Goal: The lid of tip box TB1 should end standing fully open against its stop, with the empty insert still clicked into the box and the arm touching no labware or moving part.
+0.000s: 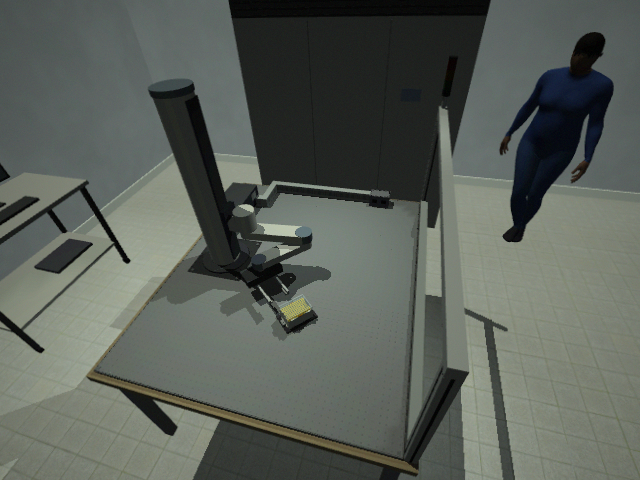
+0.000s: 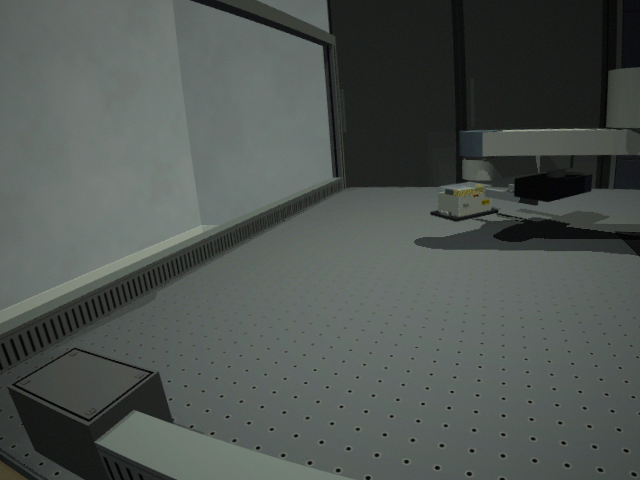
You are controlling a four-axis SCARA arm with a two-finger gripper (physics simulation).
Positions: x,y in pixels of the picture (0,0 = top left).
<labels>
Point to a tip box TB1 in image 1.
At 305,318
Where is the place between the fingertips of my gripper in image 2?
497,190
</labels>
